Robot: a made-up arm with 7 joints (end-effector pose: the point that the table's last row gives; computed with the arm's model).
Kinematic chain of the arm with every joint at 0, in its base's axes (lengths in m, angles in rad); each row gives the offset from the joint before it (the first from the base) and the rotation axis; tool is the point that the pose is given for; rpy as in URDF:
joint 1: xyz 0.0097 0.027 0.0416 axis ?
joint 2: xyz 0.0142 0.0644 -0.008 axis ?
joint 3: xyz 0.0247 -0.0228 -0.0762 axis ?
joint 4: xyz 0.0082 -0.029 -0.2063 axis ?
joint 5: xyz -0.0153 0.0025 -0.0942 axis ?
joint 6: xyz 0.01 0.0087 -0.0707 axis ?
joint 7: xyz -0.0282 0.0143 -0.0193 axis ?
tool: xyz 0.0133 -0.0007 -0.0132 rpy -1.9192 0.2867 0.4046
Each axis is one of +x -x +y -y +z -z.
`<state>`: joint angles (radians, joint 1 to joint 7).
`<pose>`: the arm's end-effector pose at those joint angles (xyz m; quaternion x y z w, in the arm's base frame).
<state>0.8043 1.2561 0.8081 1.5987 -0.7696 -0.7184 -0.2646</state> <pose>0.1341 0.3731 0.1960 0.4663 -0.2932 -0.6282 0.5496</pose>
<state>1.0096 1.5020 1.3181 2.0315 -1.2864 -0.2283 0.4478</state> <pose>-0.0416 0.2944 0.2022 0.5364 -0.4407 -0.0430 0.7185</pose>
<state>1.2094 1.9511 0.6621 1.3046 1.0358 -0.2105 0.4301</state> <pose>-0.1094 0.3974 0.3008 0.1513 -0.4299 -0.8566 0.2418</pose>
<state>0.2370 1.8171 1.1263 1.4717 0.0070 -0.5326 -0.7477</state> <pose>0.0757 0.3476 0.2898 0.4513 -0.4450 -0.7451 0.2076</pose>
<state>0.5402 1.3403 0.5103 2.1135 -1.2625 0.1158 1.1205</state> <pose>0.1817 0.2891 0.1382 0.0808 -0.0427 -0.2767 0.9566</pose>
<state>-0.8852 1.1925 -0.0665 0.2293 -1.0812 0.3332 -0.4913</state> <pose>-0.0901 0.5149 -0.1604 0.0114 0.6791 -0.0440 0.7327</pose>
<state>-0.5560 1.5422 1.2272 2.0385 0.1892 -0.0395 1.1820</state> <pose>0.1798 0.3116 0.0924 -0.3365 0.3221 -0.6462 0.6045</pose>
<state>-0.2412 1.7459 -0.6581 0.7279 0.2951 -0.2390 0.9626</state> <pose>0.1247 0.5426 -0.0284 -0.6442 0.3625 0.0712 0.6697</pose>
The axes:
joint 1: -y
joint 2: +x
joint 3: +z
joint 4: -y
joint 5: +z
joint 6: +y
joint 7: -x

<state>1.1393 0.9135 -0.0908 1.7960 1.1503 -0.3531 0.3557</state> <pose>0.3067 0.2685 0.1756 0.3168 0.2814 0.8917 0.1590</pose>
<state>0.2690 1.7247 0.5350 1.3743 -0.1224 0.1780 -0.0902</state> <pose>0.1778 0.4187 0.2106 0.0555 -0.3537 -0.5204 0.7752</pose>
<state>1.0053 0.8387 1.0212 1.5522 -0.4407 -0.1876 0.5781</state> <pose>0.1755 0.4073 0.1227 -0.0257 -0.5965 -0.5829 0.5512</pose>
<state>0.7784 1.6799 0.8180 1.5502 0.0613 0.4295 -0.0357</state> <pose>0.0348 0.3969 0.2671 0.1401 -0.6597 -0.5106 0.5333</pose>
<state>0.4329 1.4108 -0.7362 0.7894 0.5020 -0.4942 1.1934</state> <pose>0.2113 0.4938 -0.0838 -0.7704 0.2397 -0.3224 0.4951</pose>
